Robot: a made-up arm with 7 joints.
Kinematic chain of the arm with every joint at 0, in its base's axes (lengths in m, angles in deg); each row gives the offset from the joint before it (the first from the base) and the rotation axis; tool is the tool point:
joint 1: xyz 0 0 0.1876 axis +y
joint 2: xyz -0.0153 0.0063 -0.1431 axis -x
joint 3: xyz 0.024 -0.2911 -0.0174 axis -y
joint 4: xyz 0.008 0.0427 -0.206 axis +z
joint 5: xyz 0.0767 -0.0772 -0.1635 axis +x
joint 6: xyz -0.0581 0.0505 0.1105 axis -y
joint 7: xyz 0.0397 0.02 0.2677 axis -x
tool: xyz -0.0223 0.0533 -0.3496
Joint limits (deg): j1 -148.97..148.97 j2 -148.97..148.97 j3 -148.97..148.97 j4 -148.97..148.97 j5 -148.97..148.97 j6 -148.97..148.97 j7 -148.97..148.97
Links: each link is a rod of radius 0.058 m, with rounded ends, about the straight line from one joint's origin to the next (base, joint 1, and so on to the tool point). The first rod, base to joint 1, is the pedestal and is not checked.
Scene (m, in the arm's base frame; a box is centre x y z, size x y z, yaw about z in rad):
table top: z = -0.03
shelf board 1: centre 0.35 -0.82 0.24 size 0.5 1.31 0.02 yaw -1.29
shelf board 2: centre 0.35 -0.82 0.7 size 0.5 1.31 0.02 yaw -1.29
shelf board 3: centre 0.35 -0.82 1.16 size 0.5 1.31 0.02 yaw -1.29
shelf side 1: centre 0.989 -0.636 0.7 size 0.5 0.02 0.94 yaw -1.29
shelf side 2: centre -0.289 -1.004 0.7 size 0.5 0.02 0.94 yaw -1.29
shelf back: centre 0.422 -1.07 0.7 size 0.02 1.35 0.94 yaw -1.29
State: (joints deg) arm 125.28 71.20 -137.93 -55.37 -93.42 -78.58 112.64
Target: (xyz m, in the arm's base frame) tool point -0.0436 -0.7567 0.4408
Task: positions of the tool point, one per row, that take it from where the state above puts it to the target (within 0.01 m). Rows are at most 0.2 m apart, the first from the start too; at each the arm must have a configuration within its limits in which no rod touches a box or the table.
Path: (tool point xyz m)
1: 0.3468 -0.4293 0.3178
2: 0.2557 -0.5626 0.3731
3: 0.1231 -0.6748 0.4174
4: -0.0437 -0.7567 0.4408

